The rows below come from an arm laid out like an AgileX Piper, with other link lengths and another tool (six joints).
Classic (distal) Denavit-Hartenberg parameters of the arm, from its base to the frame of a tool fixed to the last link. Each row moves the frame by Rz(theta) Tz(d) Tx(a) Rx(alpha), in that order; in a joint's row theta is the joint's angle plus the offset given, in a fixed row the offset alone. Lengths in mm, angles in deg.
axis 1: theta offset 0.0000  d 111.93  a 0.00  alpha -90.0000
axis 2: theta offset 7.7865  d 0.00  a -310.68  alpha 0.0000
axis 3: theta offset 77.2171  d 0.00  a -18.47  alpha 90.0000
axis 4: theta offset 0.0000  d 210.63  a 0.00  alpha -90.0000
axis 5: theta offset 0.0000  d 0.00  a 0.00  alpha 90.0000
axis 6: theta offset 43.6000  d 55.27  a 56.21  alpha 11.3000
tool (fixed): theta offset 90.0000  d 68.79  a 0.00  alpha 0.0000
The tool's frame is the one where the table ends.
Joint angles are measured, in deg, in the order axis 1, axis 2, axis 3, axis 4, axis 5, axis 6. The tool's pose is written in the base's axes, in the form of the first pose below.
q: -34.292, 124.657, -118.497, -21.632, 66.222, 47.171
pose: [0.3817 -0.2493 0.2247 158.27 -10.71 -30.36]
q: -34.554, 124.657, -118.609, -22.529, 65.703, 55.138
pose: [0.3879 -0.2555 0.2278 160.52 -14.05 -37.70]
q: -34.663, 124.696, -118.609, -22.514, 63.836, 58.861
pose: [0.3942 -0.2591 0.2302 162.38 -16.89 -40.73]
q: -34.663, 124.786, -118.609, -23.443, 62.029, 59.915
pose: [0.3973 -0.2627 0.2313 162.13 -18.87 -40.80]
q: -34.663, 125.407, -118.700, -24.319, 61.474, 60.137
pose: [0.3986 -0.2655 0.2269 161.32 -19.00 -40.48]
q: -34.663, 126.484, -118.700, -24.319, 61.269, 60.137
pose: [0.4007 -0.2669 0.2181 161.23 -18.12 -40.36]
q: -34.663, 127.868, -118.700, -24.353, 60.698, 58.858
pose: [0.4026 -0.2683 0.2064 160.51 -16.85 -38.85]
